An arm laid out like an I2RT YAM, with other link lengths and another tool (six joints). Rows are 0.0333 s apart.
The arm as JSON. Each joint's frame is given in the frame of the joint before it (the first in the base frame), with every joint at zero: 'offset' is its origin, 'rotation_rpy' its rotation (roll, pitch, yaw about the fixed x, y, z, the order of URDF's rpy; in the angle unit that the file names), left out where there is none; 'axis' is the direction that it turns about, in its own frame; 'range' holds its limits. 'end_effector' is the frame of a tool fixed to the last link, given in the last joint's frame.
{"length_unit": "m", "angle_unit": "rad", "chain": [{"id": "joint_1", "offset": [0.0, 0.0, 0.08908], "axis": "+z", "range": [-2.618, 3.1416]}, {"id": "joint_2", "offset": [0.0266, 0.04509, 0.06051], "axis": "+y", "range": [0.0, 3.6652]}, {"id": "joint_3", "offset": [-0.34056, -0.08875, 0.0], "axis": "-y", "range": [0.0, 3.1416]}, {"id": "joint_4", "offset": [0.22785, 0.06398, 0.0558], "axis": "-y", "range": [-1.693, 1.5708]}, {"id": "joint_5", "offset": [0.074, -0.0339, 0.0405], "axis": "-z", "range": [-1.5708, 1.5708]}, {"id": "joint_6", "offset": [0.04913, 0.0, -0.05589], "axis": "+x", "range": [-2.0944, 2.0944]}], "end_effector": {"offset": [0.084, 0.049, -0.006], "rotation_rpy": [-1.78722, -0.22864, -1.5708]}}
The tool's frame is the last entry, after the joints.
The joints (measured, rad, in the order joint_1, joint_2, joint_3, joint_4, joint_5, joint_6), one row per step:
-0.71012 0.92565 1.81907 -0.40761 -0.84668 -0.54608
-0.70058 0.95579 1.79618 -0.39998 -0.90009 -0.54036
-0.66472 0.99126 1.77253 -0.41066 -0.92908 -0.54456
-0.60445 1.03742 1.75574 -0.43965 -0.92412 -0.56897
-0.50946 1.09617 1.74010 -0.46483 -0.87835 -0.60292
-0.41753 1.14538 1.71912 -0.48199 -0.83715 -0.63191
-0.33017 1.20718 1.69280 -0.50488 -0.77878 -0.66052
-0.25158 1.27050 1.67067 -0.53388 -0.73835 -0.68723
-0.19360 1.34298 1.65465 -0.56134 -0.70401 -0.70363
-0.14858 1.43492 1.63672 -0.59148 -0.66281 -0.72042
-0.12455 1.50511 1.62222 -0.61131 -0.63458 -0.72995
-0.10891 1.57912 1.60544 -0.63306 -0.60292 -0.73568
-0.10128 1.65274 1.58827 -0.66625 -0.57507 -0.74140
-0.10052 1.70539 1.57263 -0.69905 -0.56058 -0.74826
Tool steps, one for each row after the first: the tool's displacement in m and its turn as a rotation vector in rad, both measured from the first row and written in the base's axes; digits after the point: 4 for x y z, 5 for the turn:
0.0122 -0.0055 -0.0086 0.01660 0.05124 0.05897
0.0266 -0.0116 -0.0195 0.04804 0.11111 0.12075
0.0460 -0.0187 -0.0319 0.08219 0.17595 0.17188
0.0730 -0.0237 -0.0459 0.11389 0.24248 0.21737
0.0971 -0.0215 -0.0619 0.13249 0.30771 0.26434
0.1273 -0.0189 -0.0851 0.15678 0.39752 0.28940
0.1538 -0.0110 -0.1113 0.16965 0.49778 0.32280
0.1806 -0.0041 -0.1395 0.18592 0.60512 0.34217
0.2113 0.0005 -0.1770 0.20382 0.73684 0.34037
0.2317 0.0029 -0.2074 0.21642 0.83696 0.33157
0.2503 0.0033 -0.2414 0.23291 0.94625 0.31004
0.2635 0.0019 -0.2774 0.25178 1.06645 0.28387
0.2685 0.0001 -0.3048 0.26681 1.16325 0.26634

